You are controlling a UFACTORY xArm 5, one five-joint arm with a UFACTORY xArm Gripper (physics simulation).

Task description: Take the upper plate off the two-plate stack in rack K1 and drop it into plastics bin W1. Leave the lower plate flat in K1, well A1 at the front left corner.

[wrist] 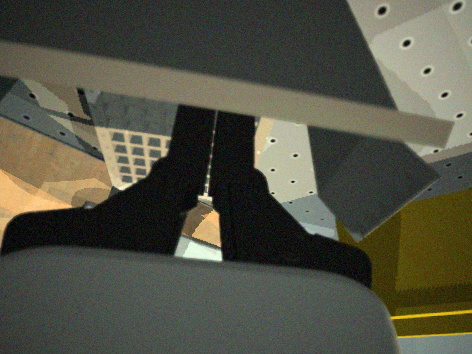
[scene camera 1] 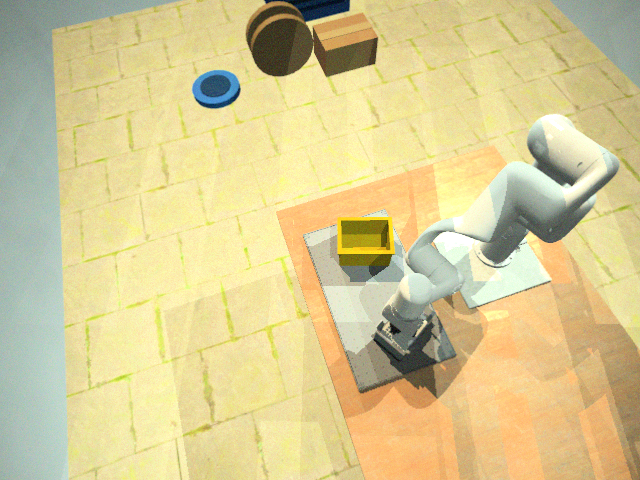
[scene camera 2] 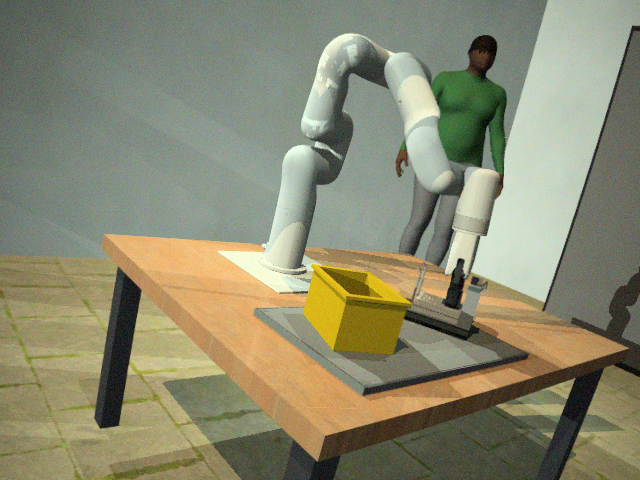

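Seen in the pictures: gripper, fingertip midpoint: (scene camera 1: 395, 329) (scene camera 2: 451, 307); arm's base at its link origin: (scene camera 1: 493, 249) (scene camera 2: 282, 266).
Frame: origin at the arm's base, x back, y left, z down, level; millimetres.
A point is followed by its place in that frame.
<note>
The plate stack (scene camera 2: 433, 305) {y 112, x -399, z -54 mm} (wrist: 134, 152) {y 166, x -361, z -55 mm} stands in rack K1 (scene camera 2: 443, 326) {y 124, x -431, z -18 mm} (scene camera 1: 388, 342) {y 192, x -462, z -123 mm}; pale grid wells show in the wrist view. I cannot tell the upper plate from the lower one, or see well A1. My gripper (scene camera 2: 453, 303) {y 153, x -418, z -57 mm} (wrist: 217, 103) {y 153, x -418, z -57 mm} is low at the stack between the rack's upright guides, its fingers shut close together with a thin slit between them. No plate shows gripped. A dark end panel (wrist: 200, 45) {y 183, x -459, z -103 mm} hides the fingertips and part of the stack in the wrist view. The yellow plastics bin W1 (scene camera 1: 365, 259) {y -80, x -417, z -54 mm} (scene camera 2: 368, 326) {y -168, x -474, z -54 mm} (wrist: 432, 240) {y -81, x -418, z -47 mm} stands upright beside the rack.
The rack and bin stand on a grey perforated board (scene camera 1: 338, 304) {y 15, x -539, z -5 mm} (scene camera 2: 429, 369) {y -77, x -556, z -5 mm} on the wooden table (scene camera 1: 398, 439) {y 413, x -510, z 7 mm} (scene camera 2: 206, 320) {y -368, x -291, z 8 mm}. A thin upright guide (scene camera 2: 419, 281) {y 88, x -360, z -95 mm} rises at the rack's side. A person in green (scene camera 2: 465, 116) stands behind the table.
</note>
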